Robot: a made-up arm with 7 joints. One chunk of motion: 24 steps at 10 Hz.
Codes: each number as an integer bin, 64 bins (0 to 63) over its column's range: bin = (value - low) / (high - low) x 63, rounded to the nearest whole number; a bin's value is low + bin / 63 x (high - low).
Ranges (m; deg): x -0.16..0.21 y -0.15..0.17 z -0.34..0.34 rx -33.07..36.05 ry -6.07..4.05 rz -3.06..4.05
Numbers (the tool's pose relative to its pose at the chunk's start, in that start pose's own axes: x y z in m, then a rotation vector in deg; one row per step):
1: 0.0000 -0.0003 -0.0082 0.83 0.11 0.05
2: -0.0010 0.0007 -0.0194 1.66 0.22 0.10
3: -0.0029 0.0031 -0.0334 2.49 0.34 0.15
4: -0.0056 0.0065 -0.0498 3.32 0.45 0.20
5: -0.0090 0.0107 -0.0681 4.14 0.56 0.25
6: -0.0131 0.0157 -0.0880 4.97 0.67 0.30
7: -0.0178 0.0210 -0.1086 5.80 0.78 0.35
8: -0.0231 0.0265 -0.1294 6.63 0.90 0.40
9: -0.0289 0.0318 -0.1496 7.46 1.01 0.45
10: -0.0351 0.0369 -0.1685 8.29 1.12 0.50
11: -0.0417 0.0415 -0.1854 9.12 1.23 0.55
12: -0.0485 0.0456 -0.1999 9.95 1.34 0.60
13: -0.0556 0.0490 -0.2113 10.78 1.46 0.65
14: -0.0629 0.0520 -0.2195 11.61 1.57 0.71
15: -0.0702 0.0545 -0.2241 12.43 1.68 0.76
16: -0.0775 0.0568 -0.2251 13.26 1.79 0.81
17: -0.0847 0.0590 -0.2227 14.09 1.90 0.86
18: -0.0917 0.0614 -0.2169 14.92 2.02 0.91
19: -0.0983 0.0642 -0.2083 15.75 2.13 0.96
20: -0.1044 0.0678 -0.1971 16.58 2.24 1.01
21: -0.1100 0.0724 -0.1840 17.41 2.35 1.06
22: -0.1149 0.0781 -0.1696 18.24 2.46 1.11
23: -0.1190 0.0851 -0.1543 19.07 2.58 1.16
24: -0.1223 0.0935 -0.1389 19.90 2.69 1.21
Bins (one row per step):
1: 27 29 31 31 38 28
2: 27 30 30 32 39 28
3: 27 30 28 32 40 28
4: 26 31 27 33 41 29
5: 26 32 25 34 41 29
6: 25 33 23 35 42 30
7: 24 34 21 35 43 30
8: 23 35 20 36 43 31
9: 22 36 18 37 44 31
10: 21 37 16 38 45 32
11: 20 38 14 38 45 32
12: 19 39 13 39 46 32
13: 18 39 12 40 47 33
14: 17 40 11 41 48 33
15: 15 40 11 41 48 34
16: 14 41 11 42 49 34
17: 13 41 11 43 50 35
18: 12 42 11 44 50 35
19: 11 42 12 44 51 36
20: 9 43 13 45 52 36
21: 9 44 14 46 52 37
22: 8 45 16 47 53 37
23: 7 46 17 48 54 37
24: 6 48 19 48 55 38

